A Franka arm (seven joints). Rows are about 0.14 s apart.
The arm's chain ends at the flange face. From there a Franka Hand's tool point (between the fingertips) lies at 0.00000 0.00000 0.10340 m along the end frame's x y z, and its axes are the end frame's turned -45 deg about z.
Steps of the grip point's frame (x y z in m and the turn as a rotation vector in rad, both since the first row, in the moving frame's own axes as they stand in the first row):
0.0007 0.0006 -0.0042 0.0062 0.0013 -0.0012
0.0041 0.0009 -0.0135 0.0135 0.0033 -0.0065
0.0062 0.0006 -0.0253 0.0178 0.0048 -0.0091
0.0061 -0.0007 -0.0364 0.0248 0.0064 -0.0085
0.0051 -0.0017 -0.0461 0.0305 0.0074 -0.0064
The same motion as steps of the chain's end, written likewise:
0.0013 0.0005 -0.0042 0.0053 -0.0035 -0.0012
0.0043 -0.0010 -0.0135 0.0119 -0.0072 -0.0065
0.0058 -0.0023 -0.0253 0.0160 -0.0092 -0.0091
0.0052 -0.0025 -0.0364 0.0221 -0.0130 -0.0085
0.0041 -0.0020 -0.0460 0.0268 -0.0163 -0.0064

